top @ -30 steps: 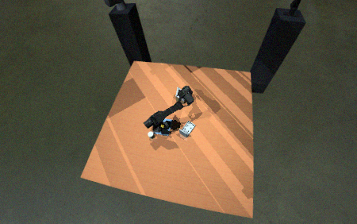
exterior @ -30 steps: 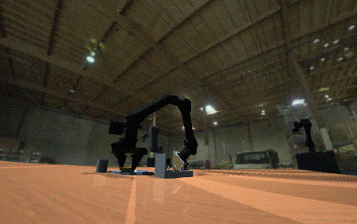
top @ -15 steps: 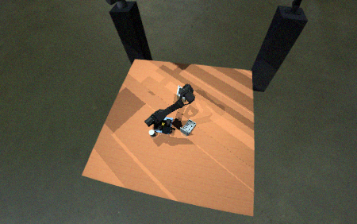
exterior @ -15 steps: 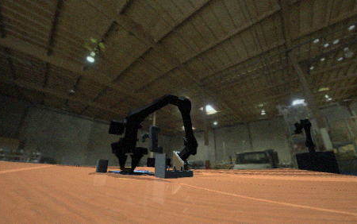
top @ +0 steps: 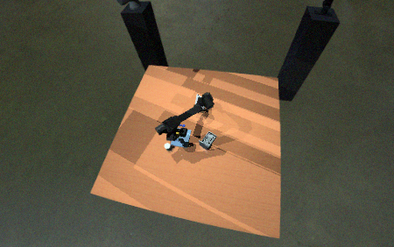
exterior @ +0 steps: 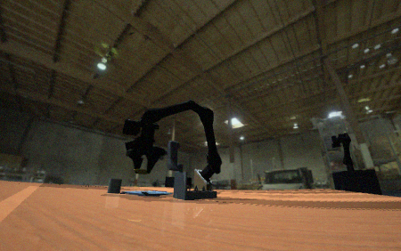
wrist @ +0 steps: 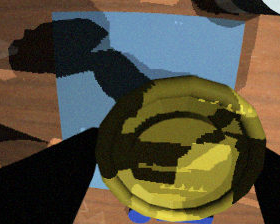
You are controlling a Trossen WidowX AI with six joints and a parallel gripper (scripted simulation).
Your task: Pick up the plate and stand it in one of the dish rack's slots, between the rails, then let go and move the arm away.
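My gripper tip is 3 cm past the grey dish rack, 23 cm to the right of it and 5 cm above it. From my gripper tip the other things lie so: yellow plate 1 cm above; small white cup 8 cm ahead, 5 cm to the right, 5 cm below; blue mat 2 cm behind, 2 cm to the left, 7 cm below.
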